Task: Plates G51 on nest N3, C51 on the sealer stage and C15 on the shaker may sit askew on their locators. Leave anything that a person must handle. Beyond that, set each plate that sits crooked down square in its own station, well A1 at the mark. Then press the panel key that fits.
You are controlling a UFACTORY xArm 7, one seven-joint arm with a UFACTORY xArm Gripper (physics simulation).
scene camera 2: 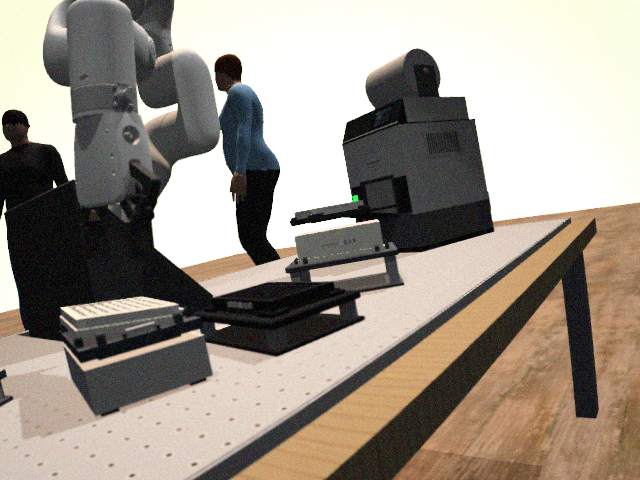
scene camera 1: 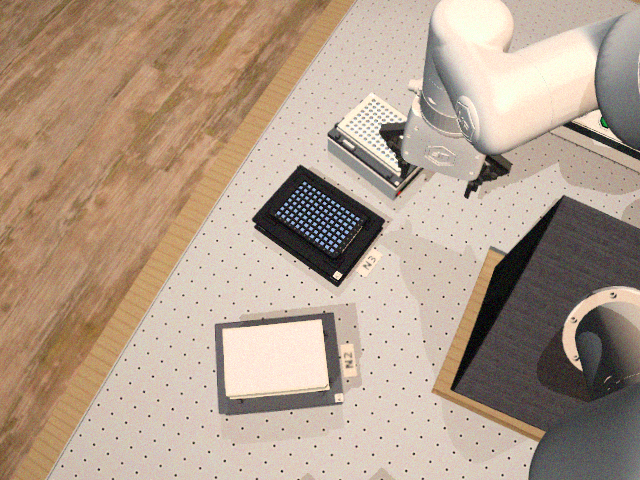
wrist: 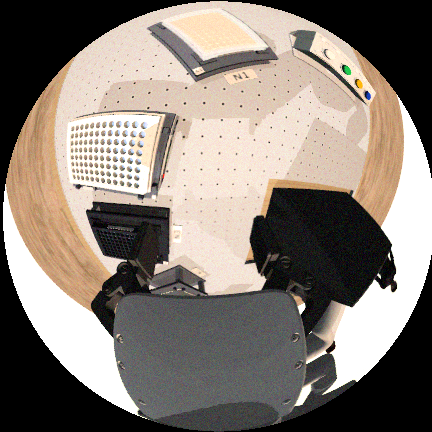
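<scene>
My gripper (scene camera 1: 435, 181) (wrist: 201, 230) is open and empty, above the table between the shaker and the dark sloped block. Dark plate G51 (scene camera 1: 320, 219) (wrist: 117, 242) lies on nest N3 (scene camera 1: 320, 263) (scene camera 2: 341, 297), its edges roughly parallel to the nest; a small tilt cannot be judged. White plate C15 (scene camera 1: 374, 129) (scene camera 2: 121, 310) (wrist: 107, 152) is on the shaker (scene camera 1: 356, 167) (scene camera 2: 149, 366); in scene camera 2 its top seems tilted against the shaker. Plate C51 (scene camera 2: 328, 210) is on the stage of the sealer (scene camera 2: 423, 165), its seating too small to judge. The panel (wrist: 337, 61) has white, green, amber and blue keys.
A pale plate (scene camera 1: 276, 356) (scene camera 2: 338, 242) stands on nest N2. Another pale plate (wrist: 215, 30) is on nest N1. The dark sloped block (scene camera 1: 542, 289) (scene camera 2: 41, 248) (wrist: 320, 240) stands beside the arm. A person in blue (scene camera 2: 242, 124) and one in black (scene camera 2: 31, 165) stand behind the table.
</scene>
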